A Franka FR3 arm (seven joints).
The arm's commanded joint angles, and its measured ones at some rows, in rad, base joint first. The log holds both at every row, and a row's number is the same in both.
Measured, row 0: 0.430 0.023 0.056 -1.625 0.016 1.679 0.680
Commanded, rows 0 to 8: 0.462 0.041 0.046 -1.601 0.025 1.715 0.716; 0.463 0.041 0.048 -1.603 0.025 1.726 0.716; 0.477 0.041 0.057 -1.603 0.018 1.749 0.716; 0.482 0.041 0.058 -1.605 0.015 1.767 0.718; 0.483 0.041 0.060 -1.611 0.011 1.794 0.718; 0.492 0.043 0.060 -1.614 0.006 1.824 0.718; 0.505 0.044 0.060 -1.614 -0.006 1.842 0.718; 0.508 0.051 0.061 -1.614 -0.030 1.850 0.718; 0.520 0.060 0.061 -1.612 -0.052 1.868 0.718
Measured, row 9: 0.494 0.038 0.064 -1.622 -0.002 1.828 0.700
